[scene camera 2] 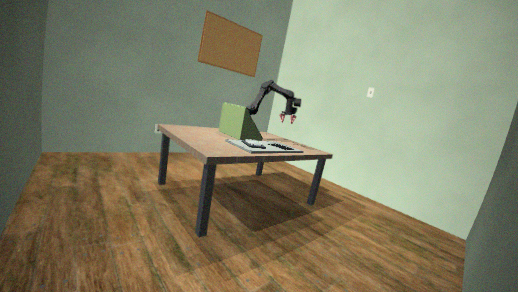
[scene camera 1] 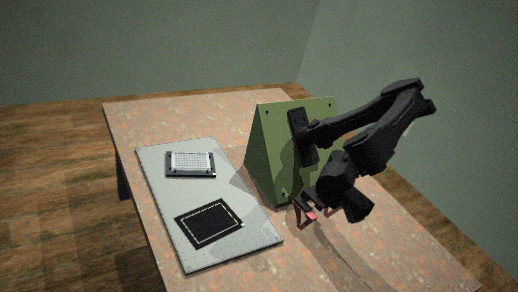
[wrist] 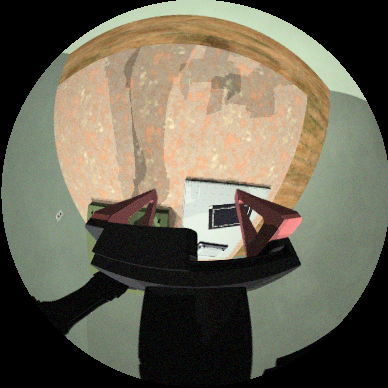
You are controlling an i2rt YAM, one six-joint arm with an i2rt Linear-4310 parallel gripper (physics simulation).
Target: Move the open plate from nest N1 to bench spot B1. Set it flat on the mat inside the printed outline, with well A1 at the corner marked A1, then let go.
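Note:
The open plate, pale with a grid of wells, sits in the dark nest N1 at the back of the grey board. The black mat of spot B1 lies nearer the front of the board, with a thin printed outline and a small pale mark at its right corner; the lettering is too small to read. My gripper is open and empty, high above the table, to the right of the board in scene camera 1. Part of the plate is hidden in the wrist view.
The grey perforated board lies on the speckled table. A green wedge-shaped stand carries the arm and rises beside the board. A brown board hangs on the wall.

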